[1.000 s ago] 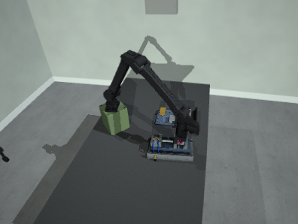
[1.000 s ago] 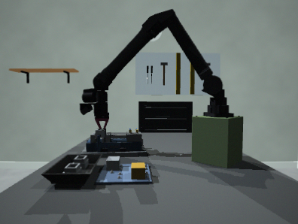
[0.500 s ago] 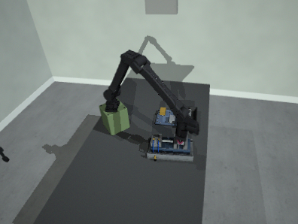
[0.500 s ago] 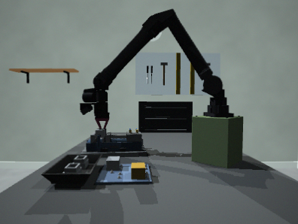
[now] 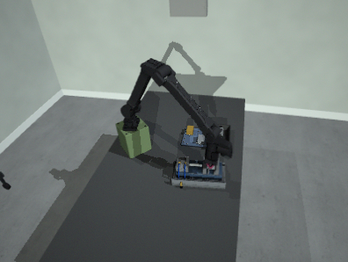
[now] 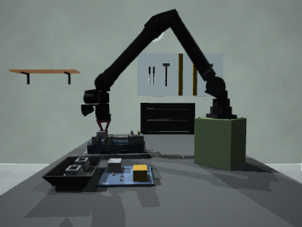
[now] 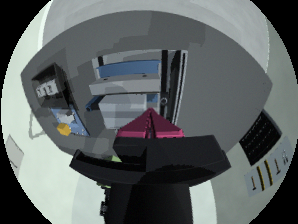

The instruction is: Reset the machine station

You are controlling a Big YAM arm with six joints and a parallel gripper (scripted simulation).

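The gray aluminum blank is 10 mm ahead of my hand, 40 mm to the left of it and 10 mm below it. The rest, counted from my hand: vise 60 mm behind, 40 mm to the left, 60 mm below; then yellow brass blank 140 mm behind, 420 mm to the left, 80 mm below.
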